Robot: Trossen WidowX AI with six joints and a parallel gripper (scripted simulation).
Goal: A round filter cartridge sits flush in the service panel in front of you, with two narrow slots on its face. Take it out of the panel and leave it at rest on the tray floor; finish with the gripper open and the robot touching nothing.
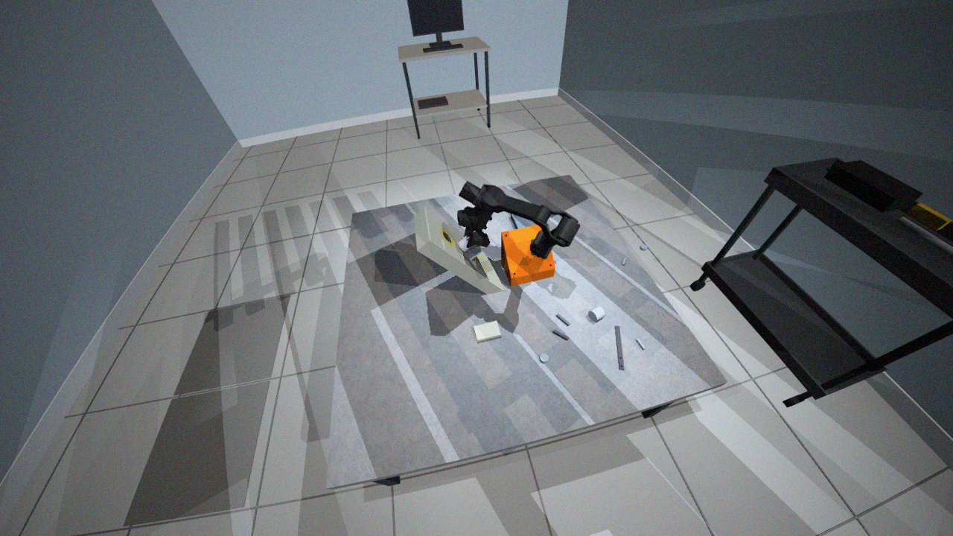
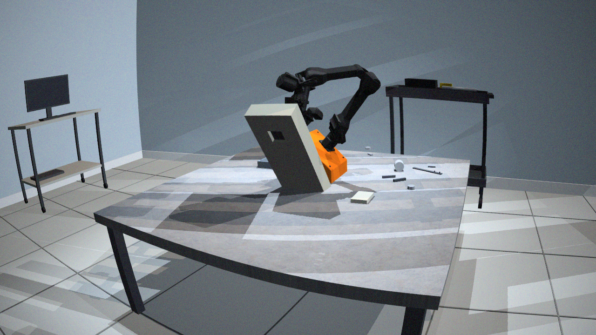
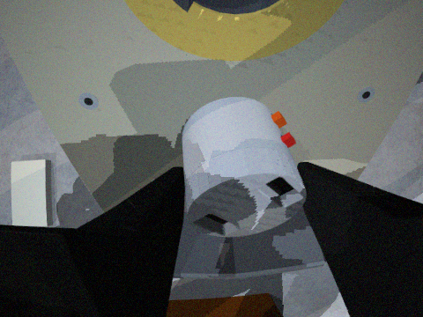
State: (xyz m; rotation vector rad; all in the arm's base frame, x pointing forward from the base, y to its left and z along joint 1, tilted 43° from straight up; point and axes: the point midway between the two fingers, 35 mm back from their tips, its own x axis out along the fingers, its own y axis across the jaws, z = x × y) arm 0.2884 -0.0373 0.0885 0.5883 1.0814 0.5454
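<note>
Now: the beige service panel 40 mm below my gripper tip, 30 mm ahead of it and 10 mm to the left of it. Round my gripper tip: grey round filter cartridge right at my gripper tip; then beige block 260 mm to the left, 210 mm below, 40 mm behind; then low grey tray 320 mm to the right, 320 mm behind, 210 mm below.
</note>
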